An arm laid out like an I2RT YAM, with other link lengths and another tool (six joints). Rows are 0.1 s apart.
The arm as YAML. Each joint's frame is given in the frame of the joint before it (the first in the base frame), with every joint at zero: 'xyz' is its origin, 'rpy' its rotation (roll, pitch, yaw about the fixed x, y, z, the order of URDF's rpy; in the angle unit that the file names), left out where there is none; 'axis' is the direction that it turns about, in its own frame. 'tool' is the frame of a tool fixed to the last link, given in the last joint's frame.
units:
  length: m
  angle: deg
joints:
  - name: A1
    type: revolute
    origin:
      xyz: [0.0, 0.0, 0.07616]
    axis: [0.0, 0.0, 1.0]
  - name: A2
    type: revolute
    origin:
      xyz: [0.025, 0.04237, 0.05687]
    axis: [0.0, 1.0, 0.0]
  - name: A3
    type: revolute
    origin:
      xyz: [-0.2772, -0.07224, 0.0]
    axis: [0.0, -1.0, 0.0]
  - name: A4
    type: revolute
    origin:
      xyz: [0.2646, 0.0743, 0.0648]
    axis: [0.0, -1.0, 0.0]
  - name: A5
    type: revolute
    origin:
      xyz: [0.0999, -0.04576, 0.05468]
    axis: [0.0, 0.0, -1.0]
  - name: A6
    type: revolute
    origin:
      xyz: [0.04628, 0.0, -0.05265]
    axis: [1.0, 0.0, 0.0]
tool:
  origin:
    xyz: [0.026, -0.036, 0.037]
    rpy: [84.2, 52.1, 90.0]
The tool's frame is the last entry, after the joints.
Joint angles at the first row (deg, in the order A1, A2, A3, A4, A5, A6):
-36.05, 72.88, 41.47, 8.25, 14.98, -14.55
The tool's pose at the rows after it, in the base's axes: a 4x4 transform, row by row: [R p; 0 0 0 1], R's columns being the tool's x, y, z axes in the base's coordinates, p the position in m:
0.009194 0.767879 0.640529 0.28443; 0.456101 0.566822 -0.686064 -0.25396; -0.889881 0.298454 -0.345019 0.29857; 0 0 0 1
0.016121 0.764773 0.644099 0.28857; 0.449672 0.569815 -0.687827 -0.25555; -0.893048 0.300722 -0.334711 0.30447; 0 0 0 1
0.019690 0.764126 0.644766 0.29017; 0.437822 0.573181 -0.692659 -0.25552; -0.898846 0.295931 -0.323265 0.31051; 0 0 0 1
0.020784 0.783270 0.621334 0.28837; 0.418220 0.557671 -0.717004 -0.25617; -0.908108 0.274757 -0.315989 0.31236; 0 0 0 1
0.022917 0.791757 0.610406 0.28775; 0.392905 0.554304 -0.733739 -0.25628; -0.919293 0.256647 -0.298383 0.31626; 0 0 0 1
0.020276 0.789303 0.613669 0.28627; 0.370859 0.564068 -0.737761 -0.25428; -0.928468 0.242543 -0.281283 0.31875; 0 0 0 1
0.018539 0.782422 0.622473 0.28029; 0.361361 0.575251 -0.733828 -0.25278; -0.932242 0.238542 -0.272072 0.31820; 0 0 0 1
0.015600 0.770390 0.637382 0.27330; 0.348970 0.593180 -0.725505 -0.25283; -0.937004 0.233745 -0.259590 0.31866; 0 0 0 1
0.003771 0.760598 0.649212 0.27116; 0.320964 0.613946 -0.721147 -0.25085; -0.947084 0.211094 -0.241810 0.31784; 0 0 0 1
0.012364 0.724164 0.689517 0.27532; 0.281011 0.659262 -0.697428 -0.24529; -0.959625 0.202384 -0.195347 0.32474; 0 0 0 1
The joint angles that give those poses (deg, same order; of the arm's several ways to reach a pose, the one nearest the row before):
-34.72, 74.61, 43.37, 8.27, 16.82, -14.50
-34.54, 75.26, 44.73, 8.21, 16.95, -14.52
-34.39, 75.26, 45.54, 8.12, 17.32, -14.94
-34.39, 75.26, 45.54, 8.47, 19.31, -15.68
-34.39, 75.22, 45.52, 9.54, 20.53, -16.80
-34.39, 74.63, 44.80, 10.85, 20.67, -18.07
-34.98, 73.30, 43.27, 11.79, 19.64, -18.90
-36.08, 71.88, 41.76, 12.91, 17.71, -20.10
-36.42, 71.31, 40.25, 15.18, 16.82, -22.11
-35.90, 71.09, 39.59, 18.66, 14.87, -23.83

